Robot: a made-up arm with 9 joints. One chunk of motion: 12 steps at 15 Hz.
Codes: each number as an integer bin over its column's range. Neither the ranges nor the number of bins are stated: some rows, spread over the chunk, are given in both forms.
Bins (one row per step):
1: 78 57 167 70 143 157 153 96 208
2: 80 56 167 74 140 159 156 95 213
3: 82 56 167 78 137 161 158 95 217
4: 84 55 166 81 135 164 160 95 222
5: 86 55 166 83 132 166 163 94 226
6: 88 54 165 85 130 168 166 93 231
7: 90 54 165 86 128 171 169 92 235
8: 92 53 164 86 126 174 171 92 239
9: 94 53 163 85 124 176 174 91 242
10: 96 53 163 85 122 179 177 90 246
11: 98 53 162 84 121 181 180 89 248
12: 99 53 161 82 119 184 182 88 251
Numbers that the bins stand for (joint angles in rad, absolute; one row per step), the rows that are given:
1: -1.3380 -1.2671 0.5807 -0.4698 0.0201 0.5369 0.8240 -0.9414 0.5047
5: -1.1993 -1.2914 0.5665 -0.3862 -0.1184 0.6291 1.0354 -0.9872 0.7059
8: -1.0953 -1.3157 0.5382 -0.3669 -0.1939 0.7109 1.2045 -1.0330 0.8512
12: -0.9740 -1.3157 0.4956 -0.3926 -0.2820 0.8133 1.4370 -1.1246 0.9853
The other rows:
2: -1.3033 -1.2792 0.5807 -0.4441 -0.0176 0.5574 0.8874 -0.9643 0.5606
3: -1.2687 -1.2792 0.5807 -0.4184 -0.0554 0.5779 0.9297 -0.9643 0.6053
4: -1.2340 -1.2914 0.5665 -0.3991 -0.0806 0.6086 0.9720 -0.9643 0.6612
6: -1.1647 -1.3035 0.5524 -0.3733 -0.1435 0.6495 1.0988 -1.0101 0.7618
7: -1.1300 -1.3035 0.5524 -0.3669 -0.1687 0.6802 1.1622 -1.0330 0.8065
9: -1.0607 -1.3157 0.5240 -0.3733 -0.2191 0.7314 1.2679 -1.0559 0.8847
10: -1.0260 -1.3157 0.5240 -0.3733 -0.2442 0.7621 1.3313 -1.0788 0.9294
11: -0.9913 -1.3157 0.5098 -0.3798 -0.2568 0.7826 1.3947 -1.1017 0.9518

